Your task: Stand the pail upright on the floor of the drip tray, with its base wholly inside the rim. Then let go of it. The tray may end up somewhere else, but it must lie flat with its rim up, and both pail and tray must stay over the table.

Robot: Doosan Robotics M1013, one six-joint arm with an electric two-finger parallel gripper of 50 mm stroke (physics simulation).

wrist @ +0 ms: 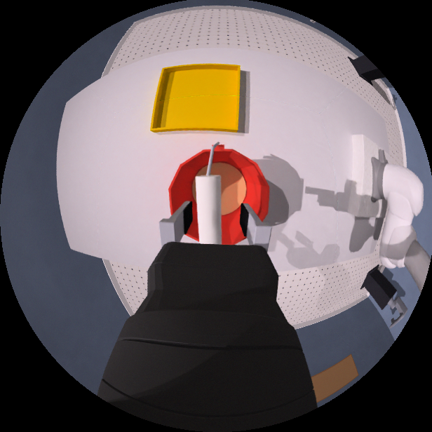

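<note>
The red pail [257,187] stands upright on the table, its open top facing the camera and an orange-brown bottom showing inside. Its wire handle with a white cylindrical grip [209,207] is raised and runs up and down in the view. My gripper [216,211] is open, one finger on each side of the white grip, with visible gaps; nothing is held. The gripper's body hides the near end of the handle. The yellow drip tray [200,100] lies flat with its rim up, beyond the pail, and is separate from it.
The white table [110,175] extends under both objects, with perforated panels [210,35] beyond its long edges. The white robot arm [402,192] and its pale base block [365,160] are at the right. Black devices [381,288] stand near the right corners.
</note>
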